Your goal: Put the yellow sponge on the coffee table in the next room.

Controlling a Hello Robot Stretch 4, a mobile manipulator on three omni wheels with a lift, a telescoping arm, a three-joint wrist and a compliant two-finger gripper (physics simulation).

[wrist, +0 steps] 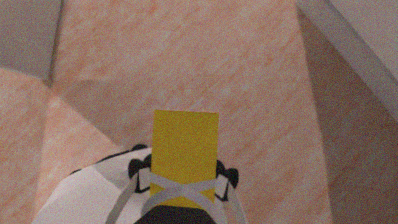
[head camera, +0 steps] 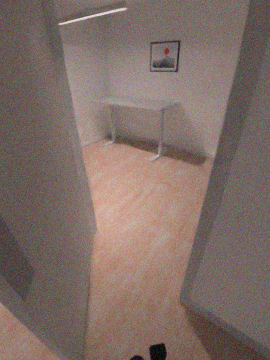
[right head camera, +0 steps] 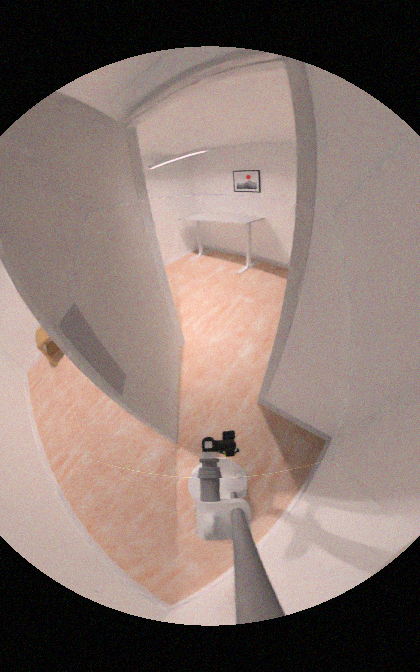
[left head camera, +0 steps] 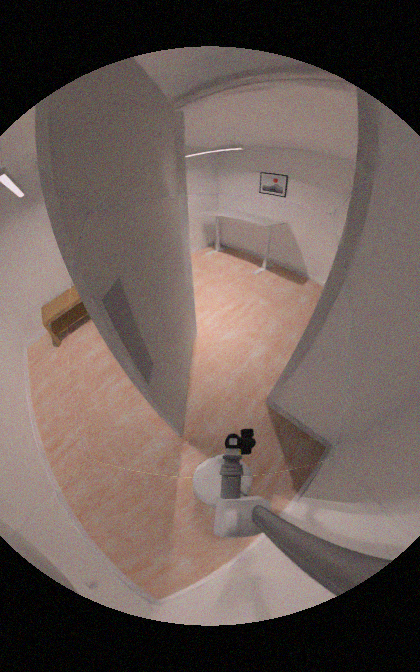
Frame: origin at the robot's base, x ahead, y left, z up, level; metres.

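Seen in the pictures: gripper, fingertip midpoint: [wrist: 184,169].
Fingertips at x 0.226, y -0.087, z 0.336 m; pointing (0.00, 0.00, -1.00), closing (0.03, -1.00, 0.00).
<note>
A point is followed by its place in that frame.
My gripper [wrist: 184,169] @[x 0.226, y -0.087, z 0.336 m] [left head camera: 240,442] [right head camera: 219,445] is shut on the yellow sponge [wrist: 185,142] @[x 0.262, y -0.084, z 0.383 m], which stands out between the fingertips in the wrist view and is held above the floor. In the head camera the black fingertips show at the bottom edge. A low brown wooden piece of furniture [left head camera: 61,306] [right head camera: 44,339], partly hidden behind a grey panel, stands far to the left; I cannot tell whether it is the coffee table. No other low table shows.
A grey door-like panel [head camera: 45,165] @[x 0.844, y 0.354, z 1.145 m] [left head camera: 135,240] [right head camera: 95,260] stands close on the left, and a wall [head camera: 240,215] @[x 0.608, y -0.488, z 0.972 m] [left head camera: 370,310] on the right. Between them an opening shows a white high table [head camera: 137,104] @[x 3.374, y -0.315, z 0.923 m] [left head camera: 245,218] [right head camera: 225,218] by the far wall, below a framed picture [head camera: 165,56] @[x 3.742, y -0.847, z 1.629 m].
</note>
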